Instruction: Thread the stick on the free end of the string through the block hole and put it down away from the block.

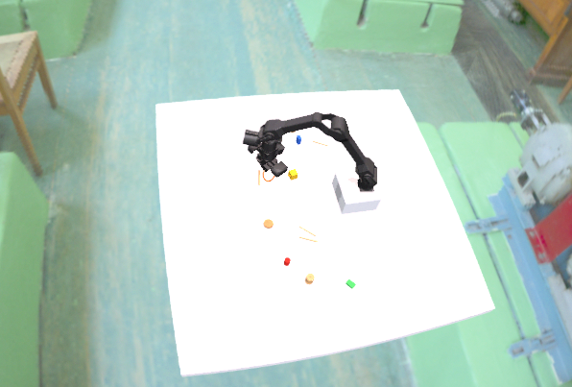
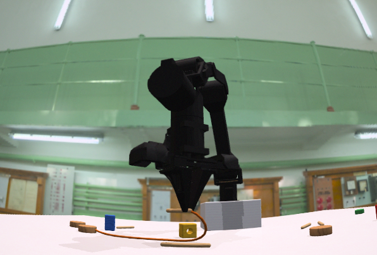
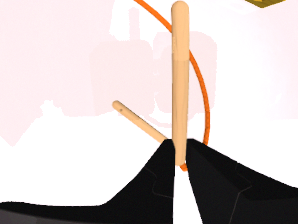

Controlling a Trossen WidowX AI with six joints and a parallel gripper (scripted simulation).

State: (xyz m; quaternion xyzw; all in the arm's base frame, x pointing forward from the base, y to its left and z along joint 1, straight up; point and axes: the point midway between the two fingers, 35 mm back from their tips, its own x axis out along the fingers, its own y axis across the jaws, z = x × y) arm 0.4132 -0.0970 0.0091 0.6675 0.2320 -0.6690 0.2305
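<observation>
Now: gripper tip 120 mm past the yellow wooden block, 40 mm above it and 10 mm to the left of it. Also, from my gripper tip: blue block: 200 mm to the right, 170 mm behind, 40 mm below; then red piece: 400 mm to the left, 60 mm behind, 40 mm below; then wooden cylinder: 480 mm to the left, 140 mm behind, 40 mm below.
</observation>
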